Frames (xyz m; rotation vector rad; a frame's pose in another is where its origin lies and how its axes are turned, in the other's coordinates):
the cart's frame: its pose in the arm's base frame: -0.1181 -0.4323 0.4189 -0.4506 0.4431 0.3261
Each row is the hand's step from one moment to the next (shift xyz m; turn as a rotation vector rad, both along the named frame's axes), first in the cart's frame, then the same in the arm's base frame.
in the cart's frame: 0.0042 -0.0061 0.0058 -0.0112 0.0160 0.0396
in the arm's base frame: 0.0080 -0.0015 0.0048 -0.0026 0.0305 0.0319
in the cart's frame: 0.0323 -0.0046 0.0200 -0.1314 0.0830 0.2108
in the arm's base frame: 0.0362 0.0123 0.0023 -0.0742 0.1457 0.2046
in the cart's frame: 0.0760 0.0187 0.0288 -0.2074 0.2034 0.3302
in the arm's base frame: 0.0673 0.0453 -0.0194 -0.1466 0.2904 0.2959
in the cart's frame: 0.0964 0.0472 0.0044 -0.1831 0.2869 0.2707
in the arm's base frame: 0.0653 0.0620 -0.0587 -0.1788 0.3378 0.2075
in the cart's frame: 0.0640 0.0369 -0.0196 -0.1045 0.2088 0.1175
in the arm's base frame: 0.0335 0.0350 -0.0591 -0.1323 0.2133 0.0730
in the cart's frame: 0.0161 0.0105 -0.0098 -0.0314 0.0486 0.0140
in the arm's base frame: 0.0063 0.0075 -0.0192 -0.0413 0.0418 0.0096
